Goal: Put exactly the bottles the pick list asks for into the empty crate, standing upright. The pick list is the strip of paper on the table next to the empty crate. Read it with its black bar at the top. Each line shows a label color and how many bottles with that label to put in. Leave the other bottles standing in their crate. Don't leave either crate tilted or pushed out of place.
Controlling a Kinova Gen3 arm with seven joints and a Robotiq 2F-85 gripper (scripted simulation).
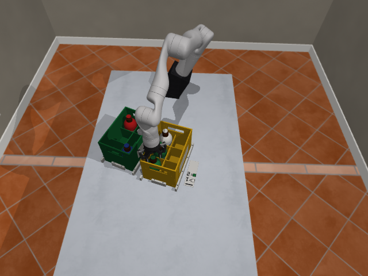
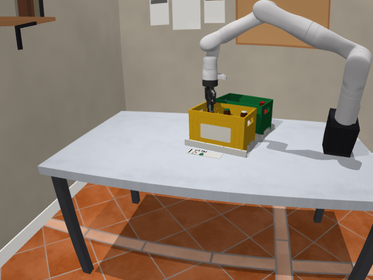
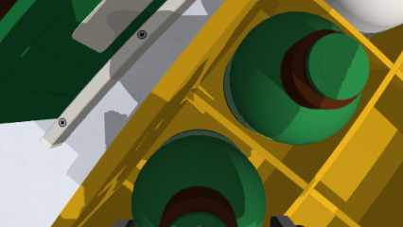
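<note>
My gripper is now 80 mm past the yellow crate, 60 mm to the right of it and 80 mm above it. The rest, counted from my hand: green crate 150 mm behind, 170 mm to the right, 80 mm below; blue-label bottle 60 mm behind, 150 mm to the right, 70 mm below; white-label bottle 170 mm behind, 30 mm to the left, 70 mm below.
</note>
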